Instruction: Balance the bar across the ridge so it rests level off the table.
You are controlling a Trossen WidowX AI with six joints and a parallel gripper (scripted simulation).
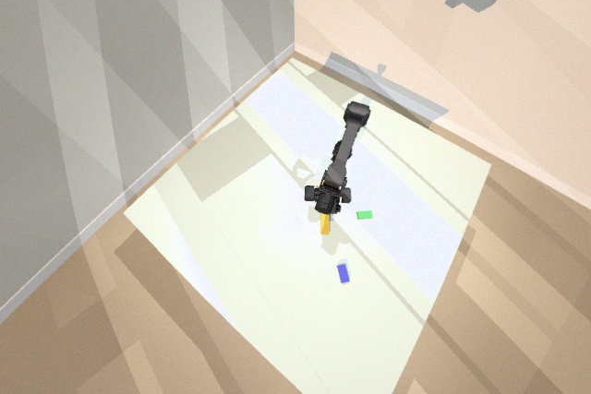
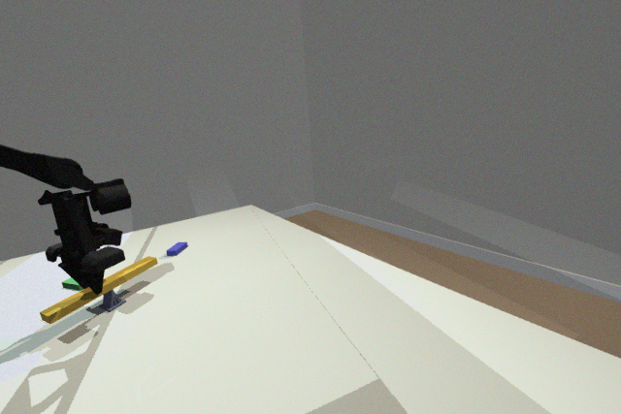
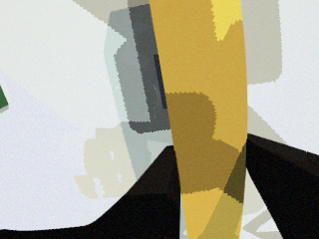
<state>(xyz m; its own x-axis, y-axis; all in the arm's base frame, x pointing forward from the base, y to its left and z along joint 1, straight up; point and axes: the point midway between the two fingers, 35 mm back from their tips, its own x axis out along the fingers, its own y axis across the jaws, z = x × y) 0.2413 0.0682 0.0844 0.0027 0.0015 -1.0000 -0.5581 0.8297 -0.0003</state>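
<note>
My gripper tip is 20 mm to the right of the long yellow bar and 20 mm short of it. The rest, counted from my gripper tip: green block 180 mm to the left, 60 mm behind, 40 mm below; blue block 230 mm to the left, 200 mm ahead, 40 mm below.
</note>
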